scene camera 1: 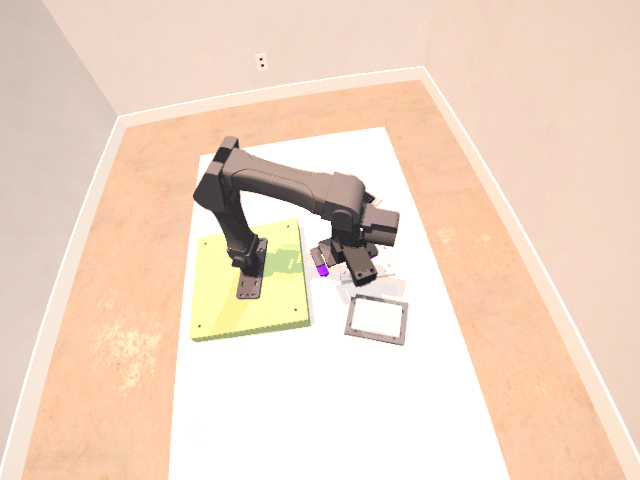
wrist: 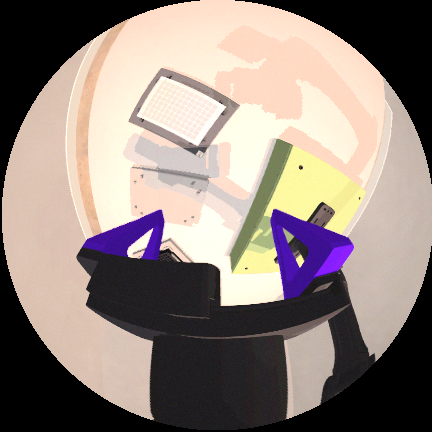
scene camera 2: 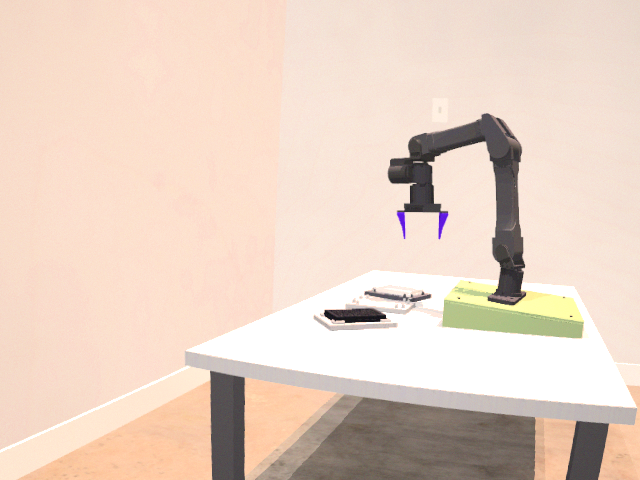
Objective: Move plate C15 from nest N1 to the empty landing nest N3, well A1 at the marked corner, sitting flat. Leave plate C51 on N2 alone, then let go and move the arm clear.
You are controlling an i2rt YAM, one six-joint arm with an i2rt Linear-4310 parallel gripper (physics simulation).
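Note:
A white plate (scene camera 1: pixel 376 317) (scene camera 2: pixel 399 290) (wrist: pixel 181 109) sits in a dark grey nest (scene camera 1: pixel 404 320) (scene camera 2: pixel 423 297) (wrist: pixel 231 109). A black plate (scene camera 1: pixel 368 197) (scene camera 2: pixel 355 315) (wrist: pixel 171 256) sits on a pale nest (scene camera 2: pixel 361 325) (wrist: pixel 171 242); the arm partly hides it in scene camera 1 and the gripper partly hides it in the wrist view. Between them lies an empty pale nest (scene camera 2: pixel 379 305) (wrist: pixel 162 200) with small posts. No plate or nest labels are readable. My gripper (scene camera 2: pixel 422 238) (wrist: pixel 217 214) is open and empty, high above the nests, its purple fingers wide apart.
The arm stands on a yellow-green base block (scene camera 1: pixel 222 289) (scene camera 2: pixel 511 328) (wrist: pixel 320 175) beside the nests. The white table (scene camera 1: pixel 310 403) (scene camera 2: pixel 439 361) carries the block and nests. Arm shadows fall across the table and nests.

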